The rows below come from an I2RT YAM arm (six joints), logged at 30 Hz.
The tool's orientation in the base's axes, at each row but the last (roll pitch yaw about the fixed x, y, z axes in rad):
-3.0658 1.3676 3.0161
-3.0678 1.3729 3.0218
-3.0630 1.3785 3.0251
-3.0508 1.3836 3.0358
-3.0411 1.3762 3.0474
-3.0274 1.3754 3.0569
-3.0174 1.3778 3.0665
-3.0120 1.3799 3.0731
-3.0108 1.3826 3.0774
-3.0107 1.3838 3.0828
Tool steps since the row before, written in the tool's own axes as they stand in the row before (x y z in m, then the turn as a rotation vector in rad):
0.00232 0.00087 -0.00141 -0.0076 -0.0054 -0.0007
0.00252 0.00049 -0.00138 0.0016 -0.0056 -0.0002
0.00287 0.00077 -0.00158 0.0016 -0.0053 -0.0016
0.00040 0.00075 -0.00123 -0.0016 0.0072 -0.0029
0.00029 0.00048 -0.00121 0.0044 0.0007 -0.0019
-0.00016 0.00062 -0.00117 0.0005 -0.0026 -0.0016
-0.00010 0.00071 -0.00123 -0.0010 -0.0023 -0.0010
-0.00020 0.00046 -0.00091 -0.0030 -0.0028 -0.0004
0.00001 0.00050 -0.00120 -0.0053 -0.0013 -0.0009
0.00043 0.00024 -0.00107 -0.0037 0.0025 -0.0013
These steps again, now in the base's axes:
-0.00164 0.00119 -0.00200 -0.0002 -0.0053 0.0077
-0.00173 0.00080 -0.00221 -0.0016 -0.0054 -0.0014
-0.00192 0.00112 -0.00253 -0.0029 -0.0049 -0.0012
-0.00111 0.00098 -0.00018 -0.0011 0.0076 0.0020
-0.00113 0.00071 -0.00006 -0.0025 0.0011 -0.0040
-0.00097 0.00083 0.00037 -0.0021 -0.0022 -0.0001
-0.00103 0.00094 0.00032 -0.0012 -0.0021 0.0012
-0.00075 0.00063 0.00036 -0.0004 -0.0027 0.0031
-0.00106 0.00072 0.00020 -0.0001 -0.0012 0.0054
-0.00107 0.00044 -0.00023 -0.0001 0.0027 0.0038

